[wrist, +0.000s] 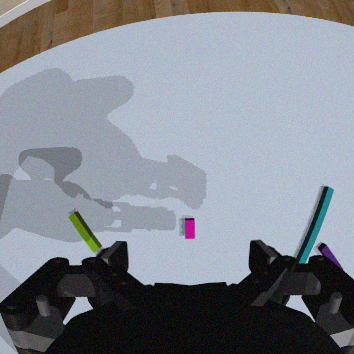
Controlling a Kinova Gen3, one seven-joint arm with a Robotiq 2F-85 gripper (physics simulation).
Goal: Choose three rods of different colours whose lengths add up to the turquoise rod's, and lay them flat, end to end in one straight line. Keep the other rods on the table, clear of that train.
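Frame: origin at the arm's base, x ahead, y left, z up, level; metres.
Seen in the pictures: gripper, fingertip midpoint: (188,255).
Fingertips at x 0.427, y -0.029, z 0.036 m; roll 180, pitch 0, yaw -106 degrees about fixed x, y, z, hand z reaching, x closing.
Note:
Offsets run from my fingertips to a thing's top centre. Level surfaces: height alone.
My gripper (188,255) is open and empty above the table. A short magenta rod @[dz -0.083, dx -0.004, dy -0.001 m] (189,228) lies flat on the table, a little beyond the gap between the fingertips, its long side pointing roughly up and down the view. A lime green rod @[dz -0.083, dx +0.021, dy +0.117 m] (84,231) lies slanted at the left, its near end by the left finger. The long turquoise rod @[dz -0.083, dx -0.052, dy -0.146 m] (317,220) lies slanted at the right, its near end hidden behind the right finger. Part of a purple rod @[dz -0.083, dx -0.109, dy -0.167 m] (330,255) shows beside it, partly hidden by the gripper. The three-rod train does not show as a whole.
The pale blue round table @[dz -0.093 m] (240,90) fills most of the view. Its curved edge runs across the top, with wooden floor (115,32) beyond. The arm's shadow falls over the left side, across part of the lime green rod.

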